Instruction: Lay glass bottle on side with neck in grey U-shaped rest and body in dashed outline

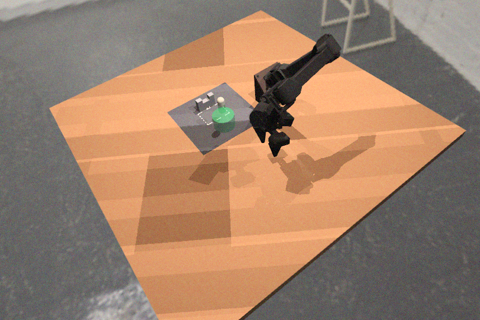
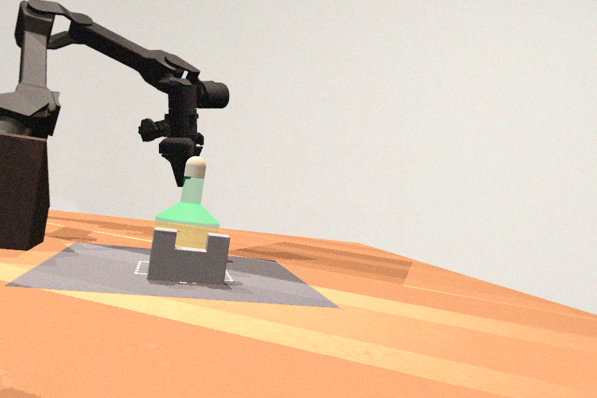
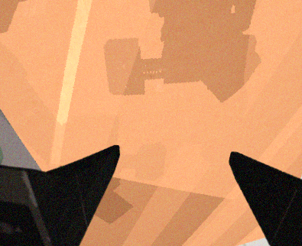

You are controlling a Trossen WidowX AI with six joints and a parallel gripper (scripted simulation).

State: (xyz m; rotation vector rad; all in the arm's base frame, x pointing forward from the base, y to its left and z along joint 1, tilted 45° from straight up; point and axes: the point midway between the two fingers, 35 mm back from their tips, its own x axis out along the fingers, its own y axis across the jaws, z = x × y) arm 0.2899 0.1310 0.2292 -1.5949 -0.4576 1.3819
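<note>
The green glass bottle lies 40 mm behind my gripper tip, 300 mm to the right of it and 30 mm below it. The rest, counted from my gripper tip: grey mat 50 mm behind, 370 mm to the right, 120 mm below.
</note>
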